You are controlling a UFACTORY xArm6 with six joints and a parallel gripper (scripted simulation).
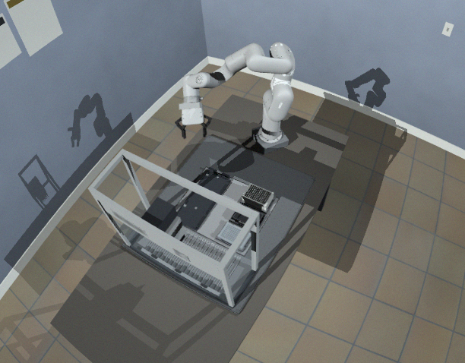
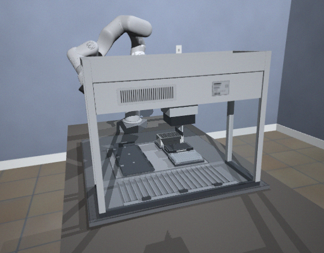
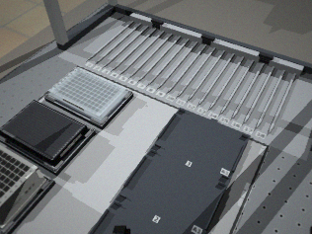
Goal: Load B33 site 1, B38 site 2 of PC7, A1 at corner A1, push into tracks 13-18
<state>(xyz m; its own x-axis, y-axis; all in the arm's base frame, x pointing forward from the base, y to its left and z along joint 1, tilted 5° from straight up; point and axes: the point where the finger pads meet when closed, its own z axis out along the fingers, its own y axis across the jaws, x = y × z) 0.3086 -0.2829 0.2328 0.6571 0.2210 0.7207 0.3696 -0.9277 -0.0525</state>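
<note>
Now: hand 29 cm short of the nest S3, 28 cm to the right of it and 27 cm above it. From my hand the other things lie so: frame post: 51 cm ahead, 17 cm to the right, 3 cm below; plate carrier PC7: 15 cm ahead, 7 cm to the left, 26 cm below; dark 384-well plate B33: 18 cm ahead, 31 cm to the left, 26 cm below.
</note>
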